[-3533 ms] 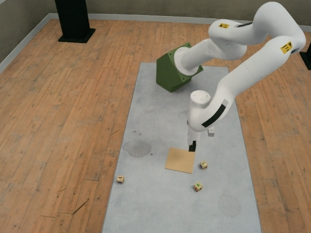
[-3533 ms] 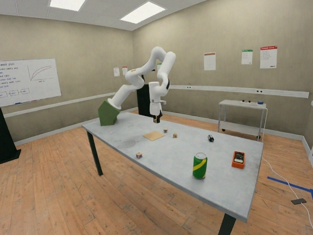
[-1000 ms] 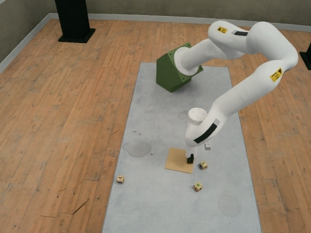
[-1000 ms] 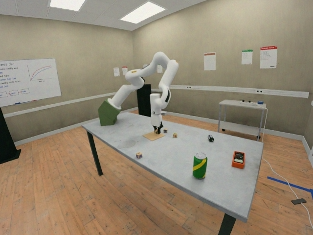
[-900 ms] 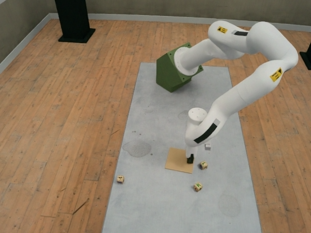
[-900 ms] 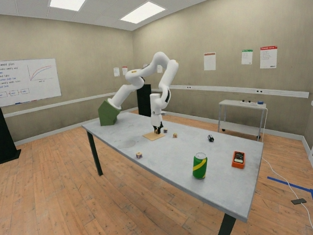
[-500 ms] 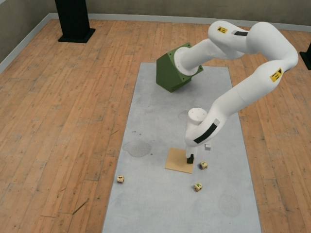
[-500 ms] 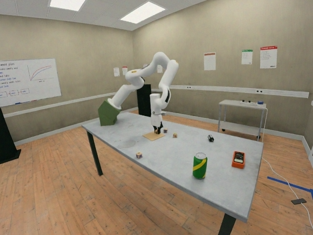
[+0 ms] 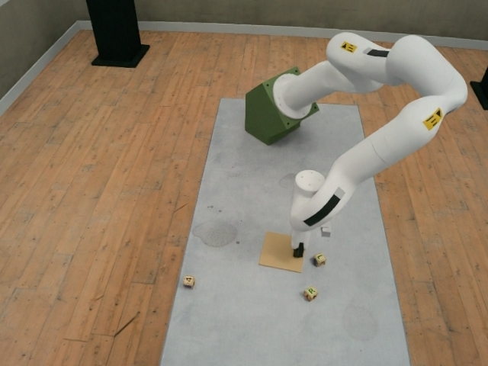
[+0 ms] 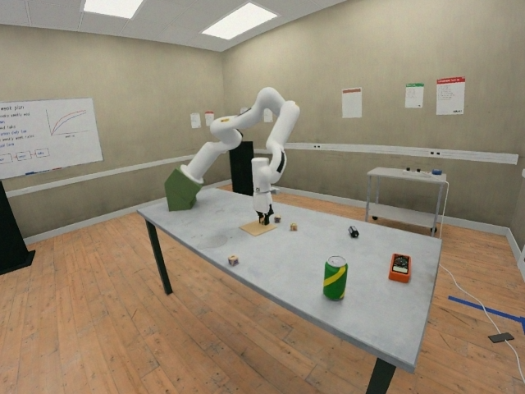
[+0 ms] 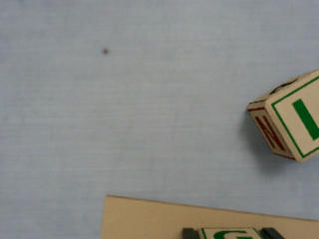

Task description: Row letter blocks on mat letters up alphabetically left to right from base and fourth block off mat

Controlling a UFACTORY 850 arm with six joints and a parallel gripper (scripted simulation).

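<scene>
The tan square mat lies 50 mm to the right of my hand and 20 mm below it. Also, from my hand: block marked 4: 330 mm to the right, 170 mm ahead, 10 mm below; green can: 540 mm ahead, 230 mm to the right, 40 mm above; small black object: 420 mm ahead, 160 mm to the left, 10 mm below.
</scene>
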